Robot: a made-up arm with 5 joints.
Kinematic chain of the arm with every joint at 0, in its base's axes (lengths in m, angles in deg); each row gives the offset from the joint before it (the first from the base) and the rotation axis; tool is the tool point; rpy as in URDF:
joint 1: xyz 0 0 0.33 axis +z
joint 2: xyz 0 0 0 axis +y
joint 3: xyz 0.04 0 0.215 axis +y
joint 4: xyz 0.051 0 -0.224 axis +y
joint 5: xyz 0.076 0 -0.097 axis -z
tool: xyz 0 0 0 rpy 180 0 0
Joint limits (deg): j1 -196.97..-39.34 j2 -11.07..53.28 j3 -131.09..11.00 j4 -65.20..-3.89 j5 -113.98..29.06
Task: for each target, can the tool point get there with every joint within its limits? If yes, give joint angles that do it. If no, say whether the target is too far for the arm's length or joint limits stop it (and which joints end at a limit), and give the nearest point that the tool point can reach.
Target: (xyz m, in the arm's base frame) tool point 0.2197 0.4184 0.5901
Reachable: no: joint limits stop it (at a limit: joint 2, joint 3, joint 4) | nearest point 0.0079 0.0150 0.8081 | short by 0.505 m
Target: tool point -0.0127 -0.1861 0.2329
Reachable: yes | joints -93.92 8.08 -0.06 -22.18 3.73
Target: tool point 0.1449 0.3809 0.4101
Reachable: no: joint limits stop it (at a limit: joint 2, joint 3, joint 4) | nearest point 0.0107 0.0282 0.1693 | short by 0.448 m
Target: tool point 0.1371 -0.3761 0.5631
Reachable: yes | joints -69.97 8.42 -75.32 -18.10 -61.91
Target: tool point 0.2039 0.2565 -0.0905
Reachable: no: joint limits stop it (at a limit: joint 1, joint 2, joint 4) | nearest point 0.0557 -0.0456 0.1072 | short by 0.390 m
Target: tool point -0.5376 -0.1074 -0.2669
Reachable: no: too far | nearest point -0.3445 -0.0688 0.1209 | short by 0.435 m
